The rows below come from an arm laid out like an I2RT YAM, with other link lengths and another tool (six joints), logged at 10 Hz.
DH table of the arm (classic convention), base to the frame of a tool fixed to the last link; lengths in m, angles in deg. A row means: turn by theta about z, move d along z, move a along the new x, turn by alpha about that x. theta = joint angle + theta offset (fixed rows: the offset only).
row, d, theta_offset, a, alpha
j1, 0.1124, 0, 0.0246, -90
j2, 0, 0, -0.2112, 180
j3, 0, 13.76, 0.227, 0
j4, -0.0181, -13.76, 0.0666, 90
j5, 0.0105, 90, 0, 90
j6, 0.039, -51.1, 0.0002, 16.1
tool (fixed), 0.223, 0, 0, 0
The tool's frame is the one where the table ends.
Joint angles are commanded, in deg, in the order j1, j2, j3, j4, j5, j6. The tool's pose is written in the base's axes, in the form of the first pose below.
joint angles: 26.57, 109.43, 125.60, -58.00, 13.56, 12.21
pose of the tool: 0.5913 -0.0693 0.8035 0.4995; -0.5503 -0.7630 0.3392 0.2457; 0.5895 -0.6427 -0.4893 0.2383; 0 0 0 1
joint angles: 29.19, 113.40, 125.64, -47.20, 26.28, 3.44
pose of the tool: 0.4509 -0.0003 0.8926 0.5390; -0.4399 -0.8702 0.2219 0.2402; 0.7767 -0.4926 -0.3926 0.2516; 0 0 0 1
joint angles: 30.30, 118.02, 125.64, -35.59, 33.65, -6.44
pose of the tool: 0.3403 0.0427 0.9393 0.5720; -0.3186 -0.9346 0.1579 0.2429; 0.8847 -0.3530 -0.3045 0.2581; 0 0 0 1
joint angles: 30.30, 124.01, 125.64, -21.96, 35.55, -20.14
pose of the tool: 0.2647 0.1165 0.9573 0.6045; -0.1484 -0.9759 0.1598 0.2588; 0.9529 -0.1844 -0.2410 0.2502; 0 0 0 1
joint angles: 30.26, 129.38, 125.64, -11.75, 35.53, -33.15
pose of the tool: 0.2221 0.1765 0.9589 0.6257; 0.0352 -0.9843 0.1730 0.2736; 0.9744 -0.0047 -0.2249 0.2288; 0 0 0 1
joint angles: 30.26, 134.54, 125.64, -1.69, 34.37, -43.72
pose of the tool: 0.1635 0.2254 0.9605 0.6430; 0.1757 -0.9646 0.1965 0.2895; 0.9708 0.1366 -0.1973 0.2099; 0 0 0 1
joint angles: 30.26, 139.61, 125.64, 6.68, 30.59, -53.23
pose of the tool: 0.1067 0.2997 0.9481 0.6533; 0.3089 -0.9163 0.2548 0.3126; 0.9451 0.2657 -0.1904 0.1830; 0 0 0 1
